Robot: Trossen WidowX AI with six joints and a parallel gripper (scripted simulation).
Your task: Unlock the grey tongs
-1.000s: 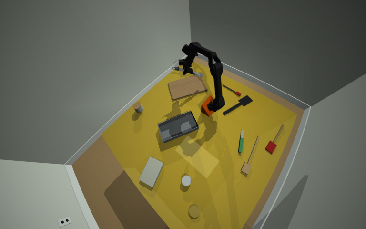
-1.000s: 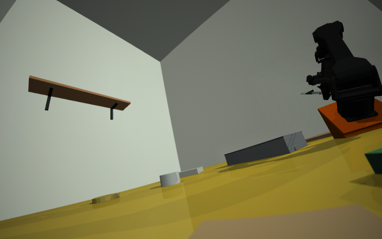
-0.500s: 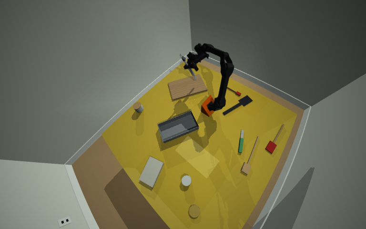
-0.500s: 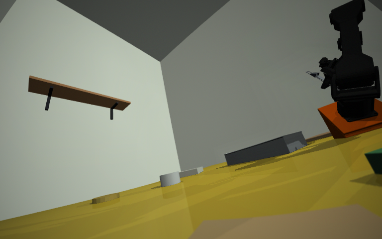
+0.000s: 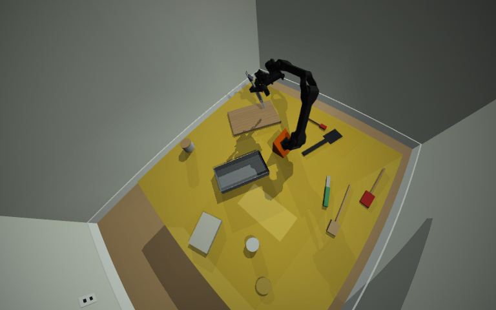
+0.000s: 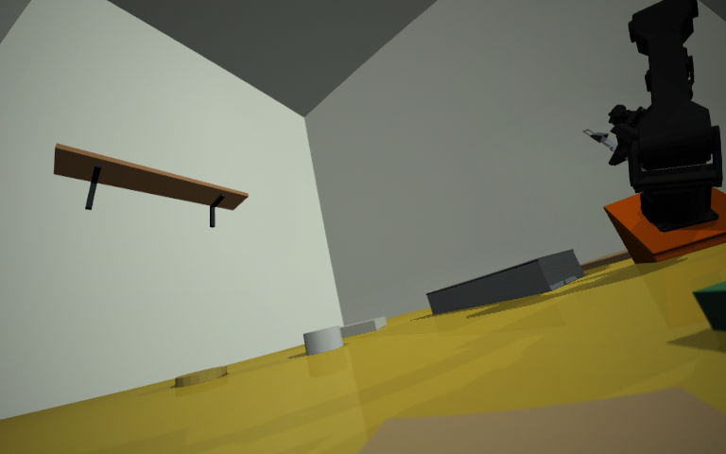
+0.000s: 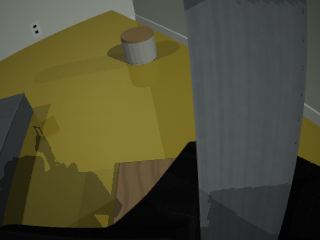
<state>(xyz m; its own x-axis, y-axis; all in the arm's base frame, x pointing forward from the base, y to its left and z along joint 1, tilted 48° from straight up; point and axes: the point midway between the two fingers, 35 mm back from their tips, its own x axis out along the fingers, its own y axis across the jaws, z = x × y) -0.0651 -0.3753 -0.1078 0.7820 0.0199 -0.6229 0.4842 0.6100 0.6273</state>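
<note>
Now: gripper tip 3 cm past the yellow lock piece, 2 cm to the right of it and 1 cm below it. From my gripper tip the other things lie so: wooden board (24 cm below); roasting tin (37 cm ahead, 27 cm to the left, 22 cm below); red-tipped tool (26 cm behind, 39 cm to the left, 24 cm below).
</note>
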